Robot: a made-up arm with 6 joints.
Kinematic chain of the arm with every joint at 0, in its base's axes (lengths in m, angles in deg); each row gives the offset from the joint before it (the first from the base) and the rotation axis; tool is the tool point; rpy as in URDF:
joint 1: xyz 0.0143 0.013 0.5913 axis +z
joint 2: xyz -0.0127 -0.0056 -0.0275 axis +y
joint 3: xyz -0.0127 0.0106 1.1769 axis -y
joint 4: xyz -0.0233 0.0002 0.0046 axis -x
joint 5: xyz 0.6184 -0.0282 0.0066 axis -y
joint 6: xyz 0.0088 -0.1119 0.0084 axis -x
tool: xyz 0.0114 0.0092 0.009 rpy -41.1 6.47 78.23
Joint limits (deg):
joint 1: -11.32..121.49
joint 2: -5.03..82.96
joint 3: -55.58..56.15
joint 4: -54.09..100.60
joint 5: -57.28..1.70
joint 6: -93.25..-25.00
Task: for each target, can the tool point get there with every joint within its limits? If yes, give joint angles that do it. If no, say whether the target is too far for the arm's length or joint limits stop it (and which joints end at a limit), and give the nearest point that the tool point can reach.
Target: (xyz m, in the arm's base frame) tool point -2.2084 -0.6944 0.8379
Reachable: no: too far | nearest point -0.4401 0.6417 0.9415 | short by 2.219 m
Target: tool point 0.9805 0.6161 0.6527
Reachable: yes | joints 37.74 54.87 -24.06 26.29 -44.16 -32.73
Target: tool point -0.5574 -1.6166 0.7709
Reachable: no: joint limits stop it (at a limit: joint 1, joint 2, joint 3, joint 5, joint 6) | nearest point 0.2047 -0.1628 1.2267 | short by 1.704 m
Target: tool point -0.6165 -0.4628 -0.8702
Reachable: no: joint limits stop it (at a limit: joint 1, joint 2, joint 3, joint 4) | nearest point -0.4381 0.6541 0.2026 | short by 1.559 m
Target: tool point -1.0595 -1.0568 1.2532
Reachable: no: joint limits stop it (at a limit: joint 1, joint 2, joint 3, joint 5, joint 6) | nearest point 0.1866 -0.1439 1.2090 | short by 1.545 m
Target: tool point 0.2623 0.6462 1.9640
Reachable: yes | joints 78.95 5.35 19.28 25.44 -29.63 -78.92
